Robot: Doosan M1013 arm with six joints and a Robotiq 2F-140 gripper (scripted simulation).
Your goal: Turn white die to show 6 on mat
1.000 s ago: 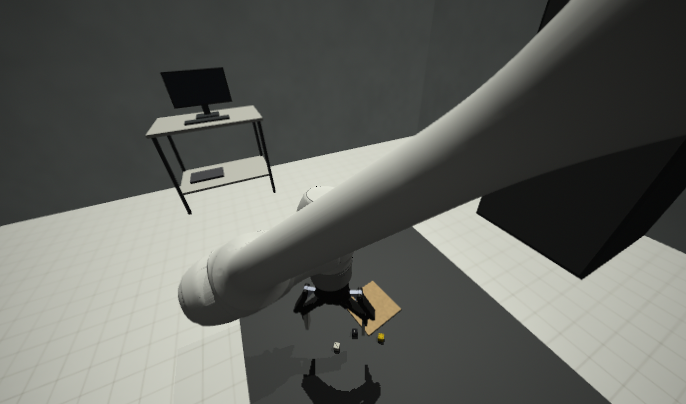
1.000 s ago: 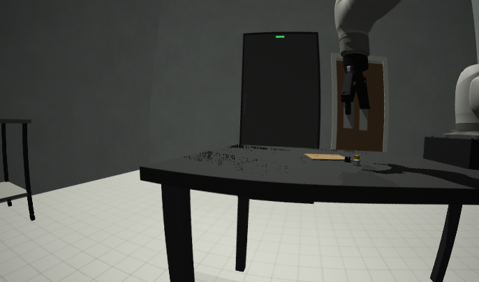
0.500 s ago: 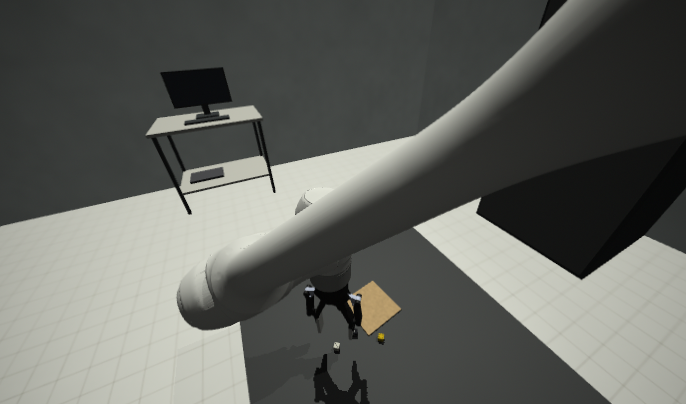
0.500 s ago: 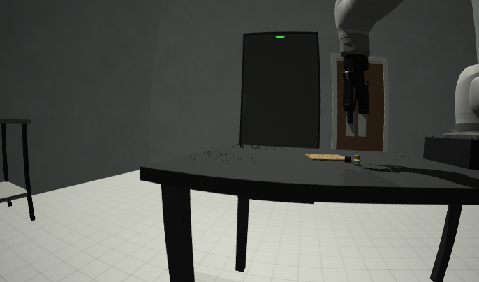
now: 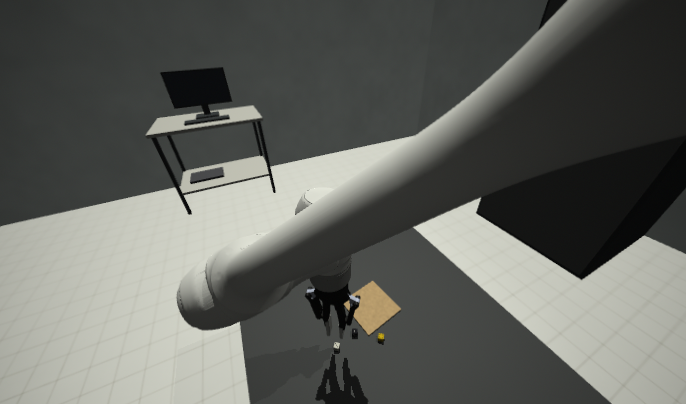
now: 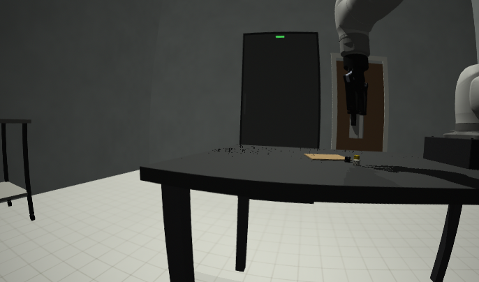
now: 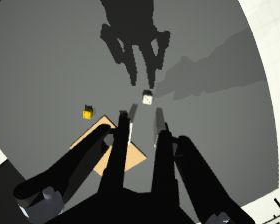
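Right now the white die is 100 mm below my hand. The rest, counted from my hand: tan mat: 50 mm ahead, 160 mm to the right, 110 mm below; then yellow die: 50 mm behind, 120 mm to the right, 100 mm below; then black die: 60 mm to the right, 100 mm below.
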